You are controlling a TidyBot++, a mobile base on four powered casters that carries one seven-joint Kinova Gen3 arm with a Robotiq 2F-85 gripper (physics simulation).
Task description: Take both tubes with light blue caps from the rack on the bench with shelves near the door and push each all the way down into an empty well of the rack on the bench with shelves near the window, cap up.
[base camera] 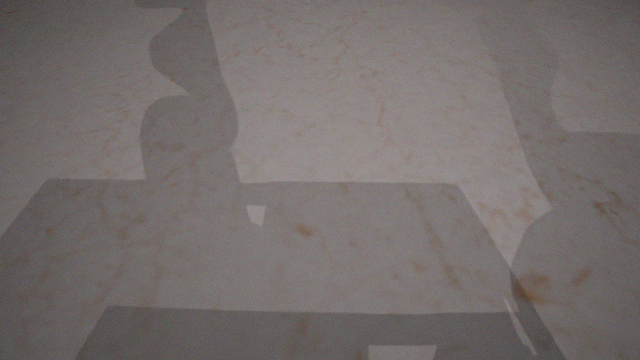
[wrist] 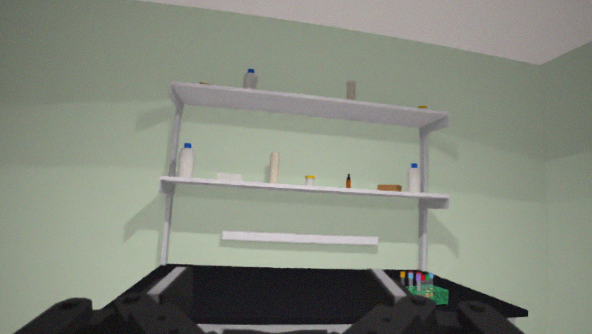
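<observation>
A green rack stands at the right end of a black bench top in the wrist view, beyond my right finger. Several upright capped tubes show at it, small and blurred. Two have light blue caps: one tube near the left, the other tube at the right. Orange, purple, red and green caps show among them. The frames do not tell whether this is the door or window bench. My gripper is open and empty, its fingers wide apart at the bottom of the wrist view, short of the rack. Finger and rack partly overlap in view.
Above the bench, a lower shelf and an upper shelf hold bottles, jars and boxes. A white rail is on the green wall below them. The base camera shows marbled floor with shadows across it.
</observation>
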